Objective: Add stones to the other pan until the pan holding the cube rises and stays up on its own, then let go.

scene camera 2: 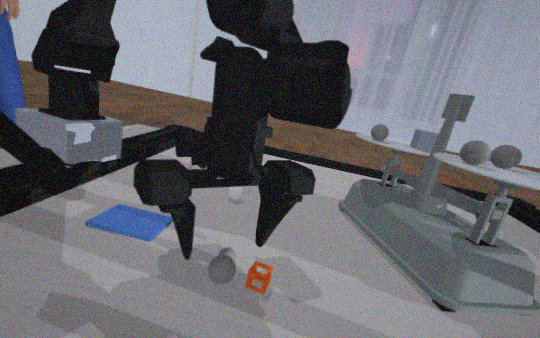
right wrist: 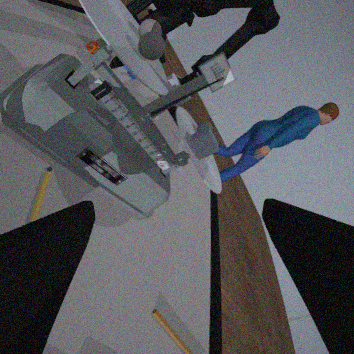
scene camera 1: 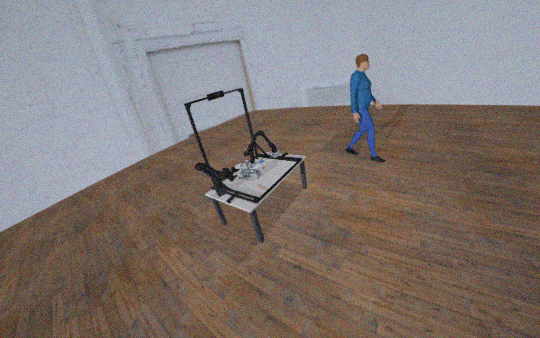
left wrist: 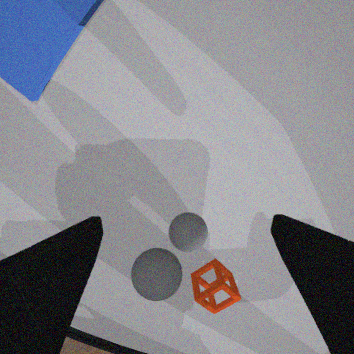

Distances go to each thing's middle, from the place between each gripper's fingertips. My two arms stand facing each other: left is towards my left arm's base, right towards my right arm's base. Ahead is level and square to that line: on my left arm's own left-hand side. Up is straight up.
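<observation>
The orange wire cube (left wrist: 219,283) is 2 cm behind my left hand and 5 cm to the right of it. From the same hand, the grey balance scale (scene camera 2: 462,267) is 10 cm above, 18 cm ahead and 24 cm to the right; the blue flat pad (scene camera 2: 121,219) is 1 cm below, 2 cm ahead and 13 cm to the left.
My right hand is 5 cm above the grey balance scale, 5 cm past it and 19 cm to the right of it. Counted from my right hand, the orange wire cube is 16 cm below, 25 cm behind and 38 cm to the left, and the blue flat pad is 17 cm below, 21 cm behind and 56 cm to the left.
</observation>
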